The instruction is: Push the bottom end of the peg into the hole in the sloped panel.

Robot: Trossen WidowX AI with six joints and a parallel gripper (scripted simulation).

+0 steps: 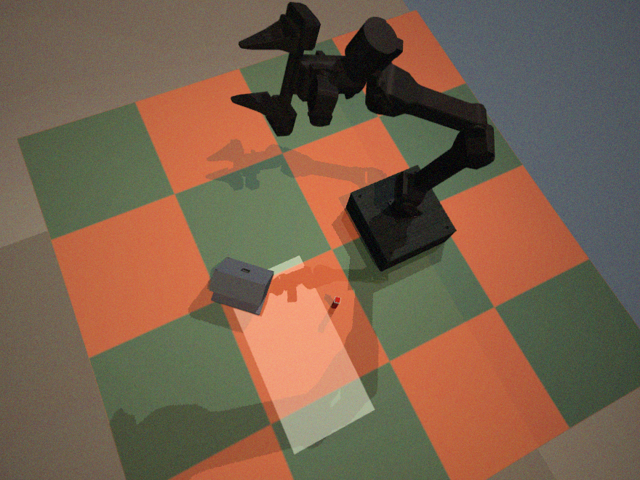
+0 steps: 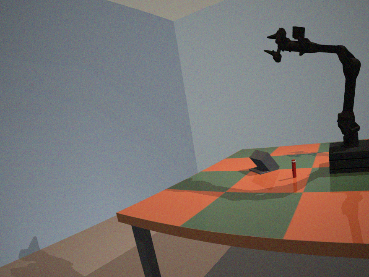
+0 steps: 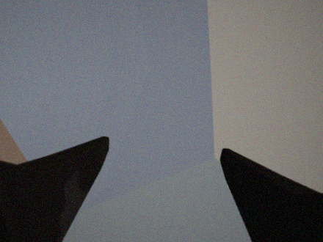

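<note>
Right now my gripper tip is 140 mm past the red square peg, 250 mm to the right of it and 610 mm above it. From my gripper tip the other things lie so: grey sloped panel: 70 mm ahead, 120 mm to the left, 630 mm below.
</note>
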